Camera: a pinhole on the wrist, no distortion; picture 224 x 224 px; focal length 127.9 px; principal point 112.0 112.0 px. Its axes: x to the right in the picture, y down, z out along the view. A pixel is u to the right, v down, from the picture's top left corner.
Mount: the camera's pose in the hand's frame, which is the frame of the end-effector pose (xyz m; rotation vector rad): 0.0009 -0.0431 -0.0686 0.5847 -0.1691 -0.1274
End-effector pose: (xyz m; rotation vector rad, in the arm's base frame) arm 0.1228 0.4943 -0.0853 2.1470 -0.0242 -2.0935
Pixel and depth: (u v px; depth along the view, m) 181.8 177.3 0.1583
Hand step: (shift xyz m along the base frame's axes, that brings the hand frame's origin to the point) -0.1213 0.0577 -0.0709
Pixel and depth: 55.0 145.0 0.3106
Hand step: -0.2295 0.1209 0.1700
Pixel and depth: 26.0 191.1 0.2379
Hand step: -0.1961 0.0264 0.1837
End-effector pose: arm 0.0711 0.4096 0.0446 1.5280 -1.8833 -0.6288
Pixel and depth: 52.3 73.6 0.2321
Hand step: 0.1108 0.1054 -0.2203
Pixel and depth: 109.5 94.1 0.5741
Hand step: 0.0416 0.0271 -0.5603
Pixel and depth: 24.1 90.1 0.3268
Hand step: 0.0905 0.2276 -0.3059
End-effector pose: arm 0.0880 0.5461 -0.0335 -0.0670 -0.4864 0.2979
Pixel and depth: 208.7 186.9 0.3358
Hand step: 0.0308 -0.0423 0.4101
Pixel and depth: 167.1 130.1 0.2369
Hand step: 0.0168 -0.1366 0.1857
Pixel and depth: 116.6 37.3 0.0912
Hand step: 0.0325 -0.1355 -0.0099
